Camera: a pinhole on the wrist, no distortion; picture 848 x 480 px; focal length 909.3 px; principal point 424.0 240.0 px. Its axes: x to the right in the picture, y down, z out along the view. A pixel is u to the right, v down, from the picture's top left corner.
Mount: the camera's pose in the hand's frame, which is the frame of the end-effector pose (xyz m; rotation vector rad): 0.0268 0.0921 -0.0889 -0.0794 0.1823 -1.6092
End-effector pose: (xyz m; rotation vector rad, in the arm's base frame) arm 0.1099 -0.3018 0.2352 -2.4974 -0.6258 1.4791
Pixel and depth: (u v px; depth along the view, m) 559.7 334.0 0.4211
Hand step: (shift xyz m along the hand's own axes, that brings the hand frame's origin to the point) 0.1355 -0.0009 0.3145
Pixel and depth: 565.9 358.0 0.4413
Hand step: 0.1520 -0.0088 0.3317
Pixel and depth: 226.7 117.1 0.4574
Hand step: 0.0454 0.1621 0.3776
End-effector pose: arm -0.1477 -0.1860 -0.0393 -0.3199 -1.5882 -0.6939
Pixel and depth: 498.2 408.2 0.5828
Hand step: 0.2259 0.0008 0.4639
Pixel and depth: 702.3 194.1 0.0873
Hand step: 0.0354 0.0597 -0.0039
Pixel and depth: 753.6 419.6 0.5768
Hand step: 0.2232 -0.1600 0.4471
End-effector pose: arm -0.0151 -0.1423 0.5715 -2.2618 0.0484 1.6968
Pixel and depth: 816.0 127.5 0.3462
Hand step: 0.0340 -0.0787 0.2498
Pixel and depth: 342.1 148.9 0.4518
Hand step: 0.0580 0.1035 0.3658
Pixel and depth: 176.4 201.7 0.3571
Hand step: 0.0750 0.1652 0.2710
